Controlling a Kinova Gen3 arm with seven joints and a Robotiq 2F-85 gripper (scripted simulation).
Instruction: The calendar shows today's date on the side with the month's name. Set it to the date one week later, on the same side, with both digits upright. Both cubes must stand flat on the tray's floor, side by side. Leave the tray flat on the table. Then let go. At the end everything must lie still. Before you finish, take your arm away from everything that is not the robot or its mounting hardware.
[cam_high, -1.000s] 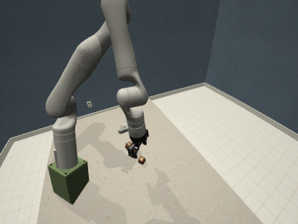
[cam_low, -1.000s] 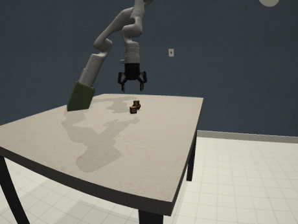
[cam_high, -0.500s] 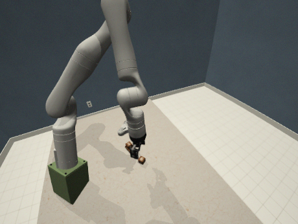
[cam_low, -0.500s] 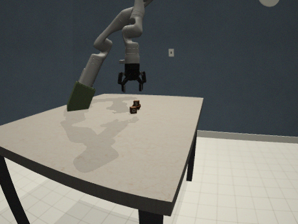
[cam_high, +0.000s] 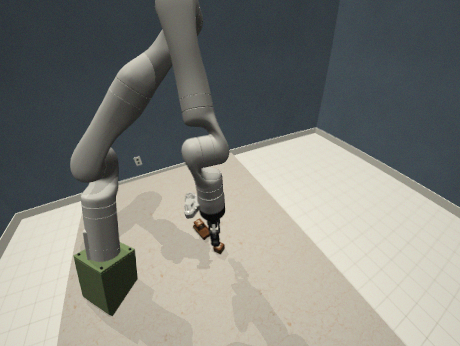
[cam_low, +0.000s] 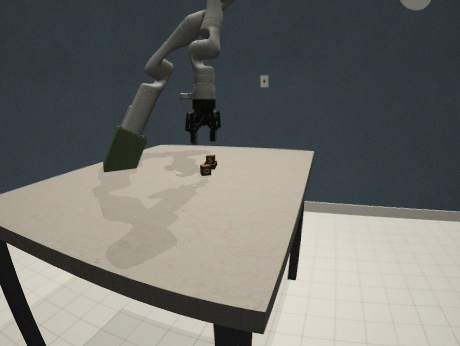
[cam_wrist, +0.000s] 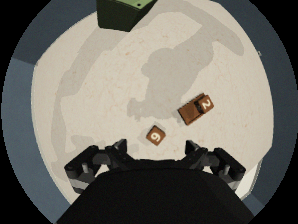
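Right now my hand is 10 cm above the brown digit cube. Round my hand: brown calendar tray: 3 cm behind, 10 cm to the left, 10 cm below.
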